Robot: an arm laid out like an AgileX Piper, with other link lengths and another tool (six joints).
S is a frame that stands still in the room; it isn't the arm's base.
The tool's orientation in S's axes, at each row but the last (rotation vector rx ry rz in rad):
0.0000 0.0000 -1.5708
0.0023 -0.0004 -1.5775
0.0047 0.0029 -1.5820
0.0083 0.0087 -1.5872
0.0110 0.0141 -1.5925
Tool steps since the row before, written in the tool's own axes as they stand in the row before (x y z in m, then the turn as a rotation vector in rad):
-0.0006 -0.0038 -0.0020 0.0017 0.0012 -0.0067
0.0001 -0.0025 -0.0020 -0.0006 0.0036 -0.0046
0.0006 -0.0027 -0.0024 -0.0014 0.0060 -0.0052
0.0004 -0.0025 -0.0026 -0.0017 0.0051 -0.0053
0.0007 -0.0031 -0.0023 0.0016 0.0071 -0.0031
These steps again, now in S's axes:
-0.0038 0.0006 -0.0020 0.0012 -0.0017 -0.0067
-0.0025 -0.0001 -0.0020 0.0036 0.0006 -0.0046
-0.0027 -0.0006 -0.0024 0.0060 0.0014 -0.0052
-0.0025 -0.0003 -0.0026 0.0051 0.0017 -0.0053
-0.0031 -0.0006 -0.0023 0.0071 -0.0017 -0.0031

